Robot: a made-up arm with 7 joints. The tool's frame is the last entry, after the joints.
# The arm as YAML. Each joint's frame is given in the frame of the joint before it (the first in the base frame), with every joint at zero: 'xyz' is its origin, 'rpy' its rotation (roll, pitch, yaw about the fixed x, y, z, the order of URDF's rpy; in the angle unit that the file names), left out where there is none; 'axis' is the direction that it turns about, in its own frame. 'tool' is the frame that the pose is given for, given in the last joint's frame.
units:
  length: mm
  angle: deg
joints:
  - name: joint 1
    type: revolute
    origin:
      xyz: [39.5, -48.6, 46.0]
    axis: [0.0, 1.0, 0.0]
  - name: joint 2
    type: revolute
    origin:
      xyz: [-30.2, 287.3, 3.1]
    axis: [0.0, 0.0, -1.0]
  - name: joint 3
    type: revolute
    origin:
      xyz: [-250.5, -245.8, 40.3]
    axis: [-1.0, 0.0, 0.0]
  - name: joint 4
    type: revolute
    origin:
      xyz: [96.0, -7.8, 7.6]
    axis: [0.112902, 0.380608, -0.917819]
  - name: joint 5
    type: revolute
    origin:
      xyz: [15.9, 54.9, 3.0]
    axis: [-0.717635, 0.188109, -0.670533]
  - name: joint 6
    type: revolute
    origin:
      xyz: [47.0, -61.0, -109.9]
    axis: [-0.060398, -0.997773, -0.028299]
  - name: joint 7
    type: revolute
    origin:
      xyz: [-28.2, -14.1, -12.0]
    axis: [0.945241, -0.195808, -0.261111]
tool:
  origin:
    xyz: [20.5, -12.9, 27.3]
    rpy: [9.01, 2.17, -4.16]
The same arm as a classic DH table. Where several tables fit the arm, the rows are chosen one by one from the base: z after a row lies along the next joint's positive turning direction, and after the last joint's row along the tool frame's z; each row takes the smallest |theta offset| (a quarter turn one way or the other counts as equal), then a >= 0, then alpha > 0; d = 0 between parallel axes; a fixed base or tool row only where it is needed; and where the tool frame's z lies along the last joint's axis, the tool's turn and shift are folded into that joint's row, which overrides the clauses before.
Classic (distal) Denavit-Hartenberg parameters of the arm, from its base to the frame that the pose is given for. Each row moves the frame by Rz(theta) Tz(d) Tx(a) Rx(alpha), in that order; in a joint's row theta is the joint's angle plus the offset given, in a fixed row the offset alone. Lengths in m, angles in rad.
base (fixed): d 0.046, theta offset 0, a 0.0395, alpha -1.5708
joint 1: d 0.2387, theta offset 0, a -0.0302, alpha -1.5708
joint 2: d -0.0434, theta offset 1.5708, a 0.2458, alpha -1.5708
joint 3: d 0.1534, theta offset -0.3931, a 0.0043, alpha 1.6839
joint 4: d 0.0244, theta offset -0.1046, a -0.0501, alpha -0.9198
joint 5: d 0.0127, theta offset -1.2018, a 0.1138, alpha -1.6965
joint 6: d 0.0853, theta offset -1.0103, a 0.0182, alpha -1.4246
joint 7: d -0.002, theta offset -1.4065, a 0.0034, alpha 1.7743
tool (fixed): d 0.0339, theta offset 1.7353, a 0, alpha 0

